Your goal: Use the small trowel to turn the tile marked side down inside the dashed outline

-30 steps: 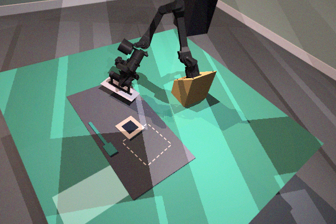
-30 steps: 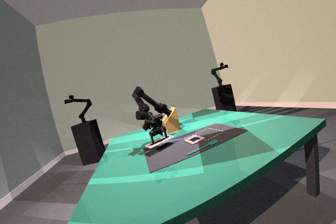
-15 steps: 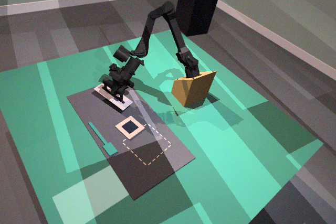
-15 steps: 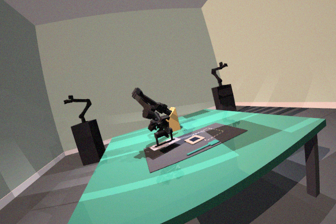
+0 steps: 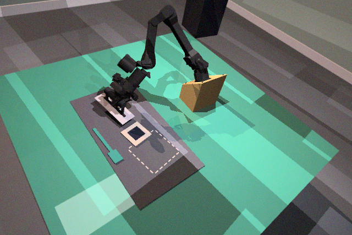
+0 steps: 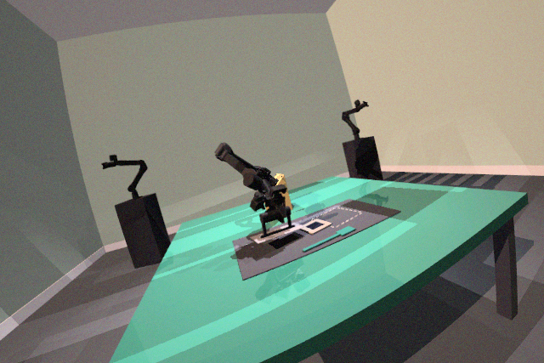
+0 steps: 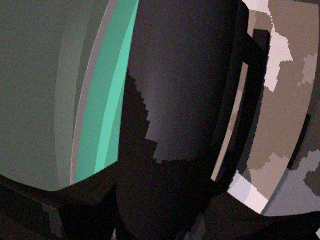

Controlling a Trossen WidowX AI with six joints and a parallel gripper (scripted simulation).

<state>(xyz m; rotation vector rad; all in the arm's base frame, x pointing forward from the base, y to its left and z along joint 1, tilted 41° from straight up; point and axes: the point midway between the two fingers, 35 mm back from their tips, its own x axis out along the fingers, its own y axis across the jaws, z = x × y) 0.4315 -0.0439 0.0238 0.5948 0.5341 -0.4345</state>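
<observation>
Right now my gripper tip is 11 cm to the right of the grey mat, 11 cm above it and 6 cm past it. The rest, counted from my gripper tip: teal trowel: 15 cm to the left, 9 cm below, 7 cm ahead; then tile: 12 cm to the left, 9 cm below, 7 cm behind.
</observation>
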